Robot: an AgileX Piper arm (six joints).
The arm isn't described. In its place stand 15 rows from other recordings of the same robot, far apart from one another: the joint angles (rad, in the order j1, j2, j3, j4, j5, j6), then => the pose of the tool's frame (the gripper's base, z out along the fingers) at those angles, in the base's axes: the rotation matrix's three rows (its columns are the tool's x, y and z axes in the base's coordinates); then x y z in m.
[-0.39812 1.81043 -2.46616 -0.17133 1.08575 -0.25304] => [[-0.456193 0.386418 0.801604], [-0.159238 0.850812 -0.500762], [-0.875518 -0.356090 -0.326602]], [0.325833 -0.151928 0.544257]
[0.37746 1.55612 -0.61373 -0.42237 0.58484 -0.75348] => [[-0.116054 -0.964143 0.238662], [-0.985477 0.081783 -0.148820], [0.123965 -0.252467 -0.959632]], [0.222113 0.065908 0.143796]
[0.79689 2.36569 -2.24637 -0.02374 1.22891 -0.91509] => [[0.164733 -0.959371 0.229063], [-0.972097 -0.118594 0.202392], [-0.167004 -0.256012 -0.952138]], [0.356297 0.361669 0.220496]
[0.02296 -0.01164 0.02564 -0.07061 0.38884 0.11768] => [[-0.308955 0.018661 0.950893], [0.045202 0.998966 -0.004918], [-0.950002 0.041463 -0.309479]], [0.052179 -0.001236 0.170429]
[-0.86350 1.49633 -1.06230 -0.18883 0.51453 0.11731] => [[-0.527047 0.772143 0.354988], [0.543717 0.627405 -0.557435], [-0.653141 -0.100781 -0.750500]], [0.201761 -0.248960 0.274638]
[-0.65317 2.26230 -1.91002 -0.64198 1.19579 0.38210] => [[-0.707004 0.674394 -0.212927], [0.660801 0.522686 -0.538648], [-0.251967 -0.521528 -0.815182]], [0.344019 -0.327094 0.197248]
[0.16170 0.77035 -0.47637 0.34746 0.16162 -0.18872] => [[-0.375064 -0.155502 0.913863], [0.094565 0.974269 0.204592], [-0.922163 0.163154 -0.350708]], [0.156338 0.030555 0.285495]
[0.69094 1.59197 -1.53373 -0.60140 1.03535 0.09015] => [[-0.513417 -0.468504 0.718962], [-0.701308 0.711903 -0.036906], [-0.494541 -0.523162 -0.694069]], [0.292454 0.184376 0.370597]
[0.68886 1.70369 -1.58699 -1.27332 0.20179 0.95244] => [[0.082160 -0.474439 0.876446], [-0.326347 0.818127 0.473462], [-0.941673 -0.324925 -0.087614]], [0.332179 0.250935 0.404402]
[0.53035 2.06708 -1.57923 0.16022 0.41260 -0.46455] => [[-0.423190 -0.710586 0.562119], [-0.609401 0.682344 0.403779], [-0.670478 -0.171681 -0.721793]], [0.403014 0.243071 0.209709]
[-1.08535 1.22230 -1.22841 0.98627 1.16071 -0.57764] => [[-0.349249 0.311651 0.883685], [0.613233 0.789085 -0.035928], [-0.708499 0.529357 -0.466702]], [0.167889 -0.169080 0.404396]
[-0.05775 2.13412 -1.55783 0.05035 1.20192 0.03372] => [[-0.986565 0.114577 -0.116457], [0.108932 0.992595 0.053755], [0.121754 0.040346 -0.991740]], [0.403844 -0.019069 0.152497]
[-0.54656 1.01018 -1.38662 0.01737 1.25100 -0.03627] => [[-0.620663 0.490853 0.611425], [0.341548 0.871184 -0.352680], [-0.705778 -0.010064 -0.708362]], [0.138505 -0.082508 0.450047]
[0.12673 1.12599 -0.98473 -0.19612 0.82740 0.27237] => [[-0.756694 0.071796 0.649815], [0.041530 0.997223 -0.061820], [-0.652449 -0.019792 -0.757574]], [0.222728 0.015219 0.334003]
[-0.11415 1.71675 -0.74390 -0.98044 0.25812 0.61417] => [[-0.876044 -0.086663 0.474379], [-0.237405 0.933758 -0.267834], [-0.419744 -0.347255 -0.838588]], [0.296481 -0.053415 0.140221]
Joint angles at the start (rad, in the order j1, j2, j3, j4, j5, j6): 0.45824 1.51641 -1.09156 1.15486 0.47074 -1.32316
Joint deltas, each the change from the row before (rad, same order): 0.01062 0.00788 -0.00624 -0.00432 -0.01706 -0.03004; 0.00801 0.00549 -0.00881 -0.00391 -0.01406 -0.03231; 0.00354 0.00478 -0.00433 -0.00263 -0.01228 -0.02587; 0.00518 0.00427 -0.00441 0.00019 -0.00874 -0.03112; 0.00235 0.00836 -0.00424 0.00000 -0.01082 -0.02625; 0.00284 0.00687 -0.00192 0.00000 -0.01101 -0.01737; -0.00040 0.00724 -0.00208 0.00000 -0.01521 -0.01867; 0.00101 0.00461 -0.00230 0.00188 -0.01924 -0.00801; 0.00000 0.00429 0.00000 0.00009 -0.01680 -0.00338; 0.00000 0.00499 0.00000 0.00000 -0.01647 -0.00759; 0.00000 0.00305 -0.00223 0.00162 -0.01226 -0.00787; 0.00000 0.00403 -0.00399 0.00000 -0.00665 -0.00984
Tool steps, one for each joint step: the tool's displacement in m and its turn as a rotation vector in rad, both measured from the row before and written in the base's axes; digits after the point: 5 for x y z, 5 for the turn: 0.00119 0.00312 -0.00056 -0.02151 -0.03035 0.01141; 0.00126 0.00247 0.00104 -0.01992 -0.03469 0.01225; 0.00142 0.00103 -0.00012 -0.01715 -0.02525 0.00583; 0.00076 0.00168 0.00010 -0.01720 -0.02639 0.01196; 0.00208 0.00110 -0.00134 -0.01700 -0.02026 0.00515; 0.00154 0.00100 -0.00157 -0.01270 -0.01333 0.00142; 0.00254 -0.00012 -0.00157 -0.01403 -0.01609 -0.00477; 0.00217 -0.00009 -0.00044 -0.00567 -0.01243 -0.01239; 0.00189 -0.00047 -0.00116 -0.00534 -0.00706 -0.01283; 0.00196 -0.00041 -0.00141 -0.00832 -0.00908 -0.01056; 0.00157 -0.00023 -0.00006 -0.00492 -0.01001 -0.00742; 0.00147 0.00019 -0.00002 -0.00665 -0.00975 -0.00118
